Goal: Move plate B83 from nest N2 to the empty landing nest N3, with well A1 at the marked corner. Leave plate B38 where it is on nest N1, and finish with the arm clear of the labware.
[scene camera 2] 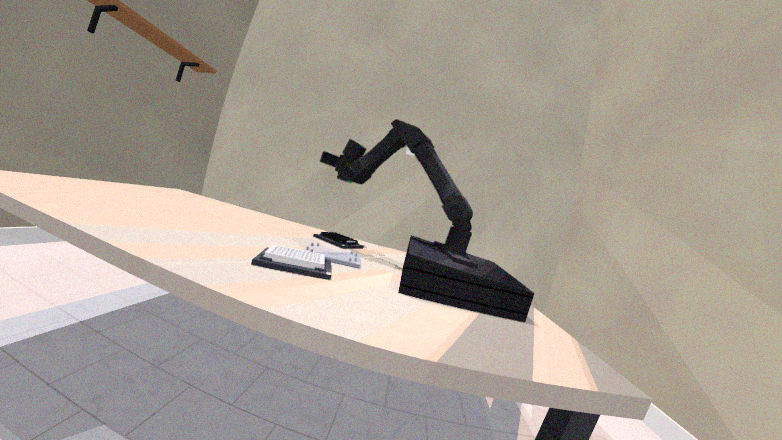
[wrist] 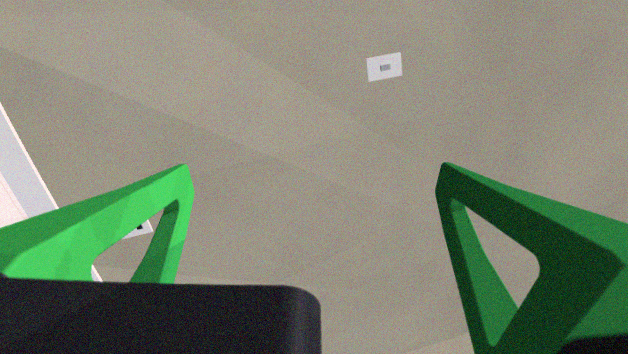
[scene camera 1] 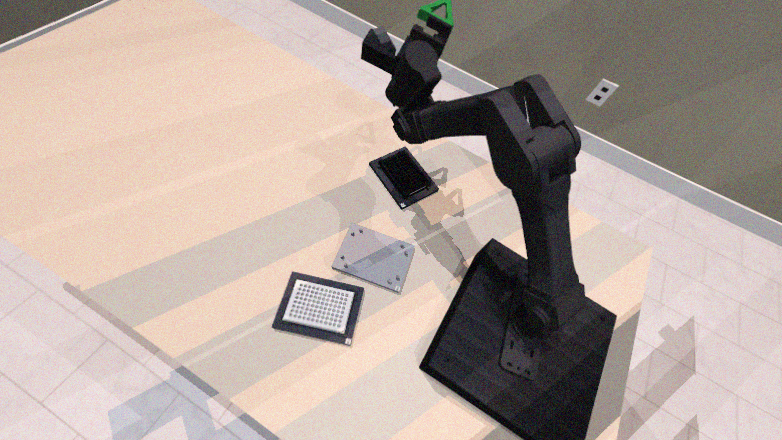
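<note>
A white well plate (scene camera 1: 318, 306) (scene camera 2: 295, 256) sits flat in a dark nest (scene camera 1: 311, 334). A black plate (scene camera 1: 405, 172) (scene camera 2: 339, 238) sits in another dark nest (scene camera 1: 384, 183) farther back. Between them lies a grey nest (scene camera 1: 374, 257) (scene camera 2: 348, 261) with small posts and no plate on it. Each nest has a small white corner mark. The labels are too small to read, so I cannot tell which plate is B83 or B38. My gripper (wrist: 314, 177) is open and empty, raised high above the table and pointing at the wall, well away from all three nests.
The arm's black base block (scene camera 1: 519, 339) (scene camera 2: 464, 279) stands beside the nests on the wooden table (scene camera 1: 109, 136) (scene camera 2: 349, 322). A wall shelf (scene camera 2: 158, 38) hangs at the upper left. Wall plates show on the wall, one of them a socket (scene camera 1: 602, 91).
</note>
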